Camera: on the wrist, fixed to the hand. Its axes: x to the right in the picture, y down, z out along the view.
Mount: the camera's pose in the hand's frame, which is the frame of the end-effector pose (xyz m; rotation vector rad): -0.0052 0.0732 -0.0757 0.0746 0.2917 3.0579
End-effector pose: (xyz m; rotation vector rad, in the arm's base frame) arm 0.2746 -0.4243 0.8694 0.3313 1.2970 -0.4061
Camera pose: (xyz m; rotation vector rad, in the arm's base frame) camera 0.2429 -0.3245 0.8570 1.8230 -0.1809 2.1657
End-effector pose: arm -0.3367 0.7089 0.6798 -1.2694 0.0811 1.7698
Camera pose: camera -0.3338 0.6242 0.6172 0.0940 -1.2879 -0.9730
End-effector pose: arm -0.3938 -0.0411 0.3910 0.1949 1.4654 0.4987
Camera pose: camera -0.4829 0.0083 0.4181 -1.7733 -0.0223 -1.9114
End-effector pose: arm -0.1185 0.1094 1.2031 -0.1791 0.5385 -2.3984
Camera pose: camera -0.0918 0.0871 1.1036 0.6148 0.1745 0.5929
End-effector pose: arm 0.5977 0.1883 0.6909 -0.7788 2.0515 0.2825
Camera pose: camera 0.5033 0.2116 0.7317 -2.3131 -1.0996 -1.1359
